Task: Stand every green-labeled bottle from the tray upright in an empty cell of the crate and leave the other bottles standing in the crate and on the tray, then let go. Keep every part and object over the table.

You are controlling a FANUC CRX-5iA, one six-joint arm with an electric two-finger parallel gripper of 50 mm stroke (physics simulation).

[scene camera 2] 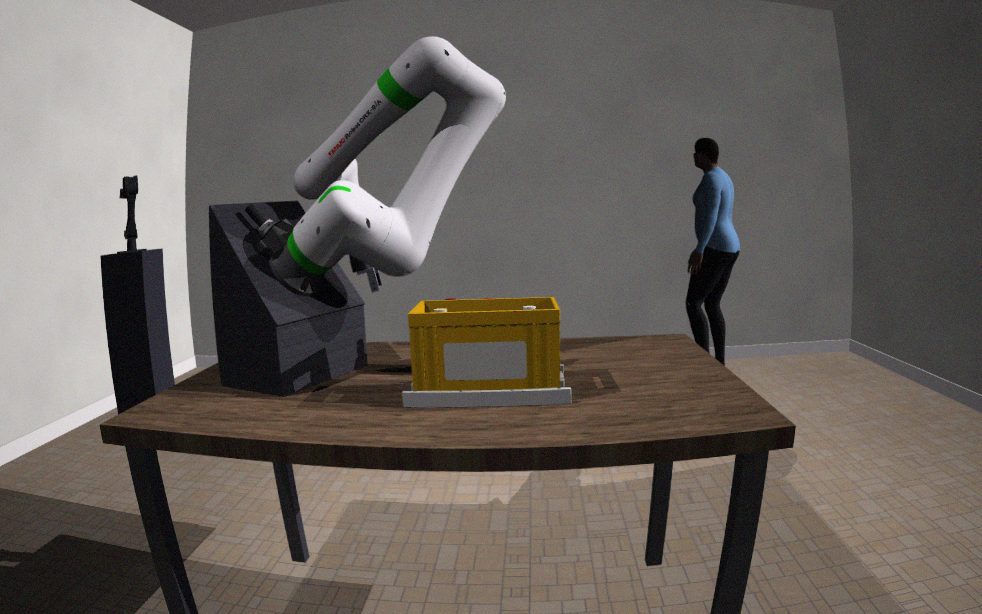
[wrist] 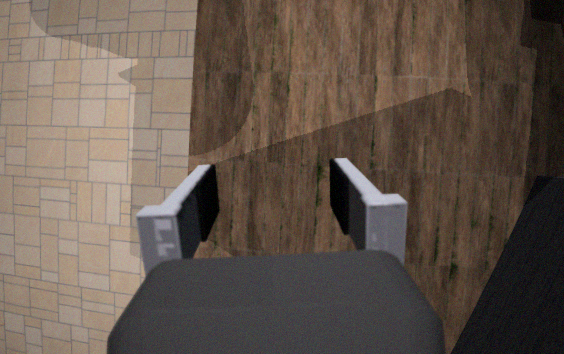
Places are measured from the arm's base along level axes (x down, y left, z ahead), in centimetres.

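Pixels of known places: gripper, between the fingertips: (scene camera 2: 377,288) (wrist: 273,185); arm's base, origin of its link: (scene camera 2: 293,270).
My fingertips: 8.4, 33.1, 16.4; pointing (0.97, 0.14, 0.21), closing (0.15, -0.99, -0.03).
Ahead of a thing's pixels: the offset from my fingertips to its top centre, as dx, dy, dz. "spot": to the spot under its first point. Level surfaces: height alone.
The yellow crate {-1.0, -50.5, +25.7} (scene camera 2: 430,354) stands upright on the table, with a blank pale label on its front. Two white bottle tops {spot: +0.3, -46.5, +17.0} (scene camera 2: 440,310) {spot: +0.3, -48.2, +34.4} (scene camera 2: 529,307) show just above its front rim, and small red spots {spot: +0.5, -27.6, +19.3} (scene camera 2: 450,299) show at its back rim. Bottle labels are hidden by the crate walls. A low white edge piece {spot: +14.7, -60.8, +24.6} (scene camera 2: 486,397) runs along the crate's front foot; I cannot tell whether it is part of the tray. No green-labeled bottle shows. My gripper (wrist: 273,185) (scene camera 2: 373,279) is open and empty, high above the table, left of the crate in the scene view.
The dark robot pedestal (scene camera 2: 318,354) (wrist: 520,280) stands at the table's left. The wooden table {dx +16.6} (scene camera 2: 651,405) (wrist: 300,100) has an edge at the left of the wrist view, with tiled floor beyond. A camera post (scene camera 2: 131,311) stands at far left, and a person (scene camera 2: 716,217) stands behind the table.
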